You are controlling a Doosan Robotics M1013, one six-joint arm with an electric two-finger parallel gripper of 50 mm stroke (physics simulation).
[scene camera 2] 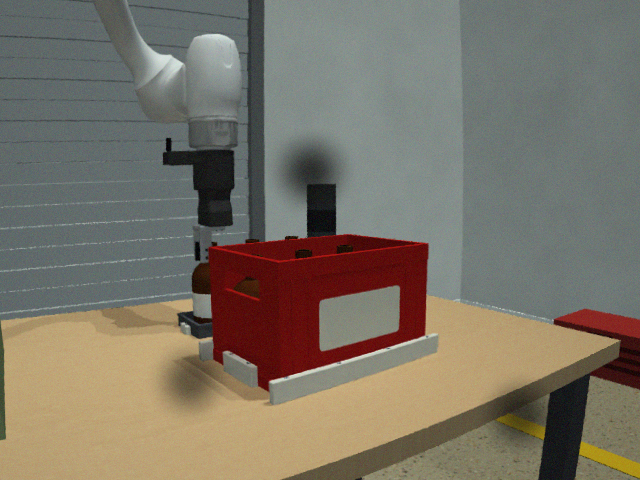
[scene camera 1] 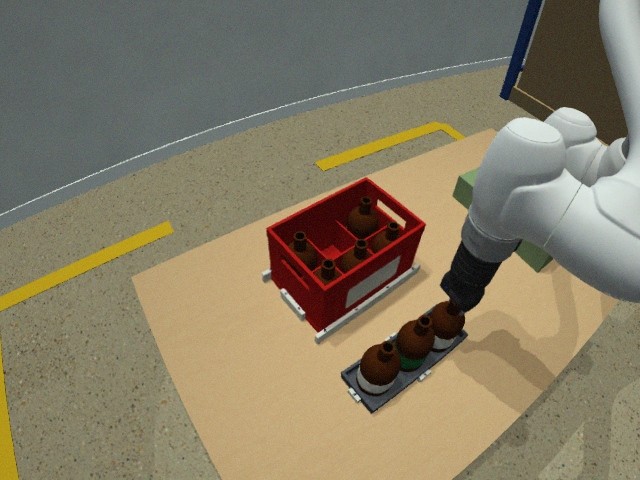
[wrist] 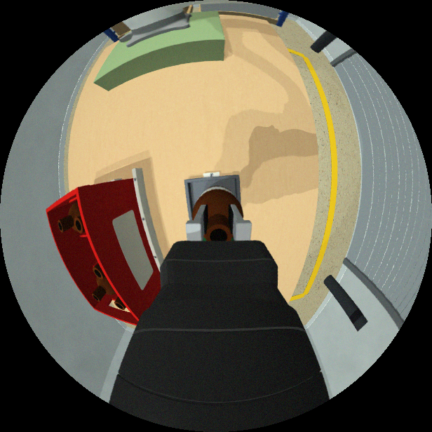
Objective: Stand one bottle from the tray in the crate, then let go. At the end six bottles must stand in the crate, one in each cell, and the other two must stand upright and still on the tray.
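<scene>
My gripper is shut on the neck of a white-labelled brown bottle. That bottle stands upright at one end of the dark tray. A green-labelled bottle stands in the middle of the tray, and another white-labelled bottle at its other end. The red crate holds several upright brown bottles. In scene view 1 one cell in the crate's far row shows no bottle. The crate hides most of the tray in scene view 2.
White stop bars line the crate's base. A green block lies on the wooden table. The crate stands beside the tray, its walls rising well above the table.
</scene>
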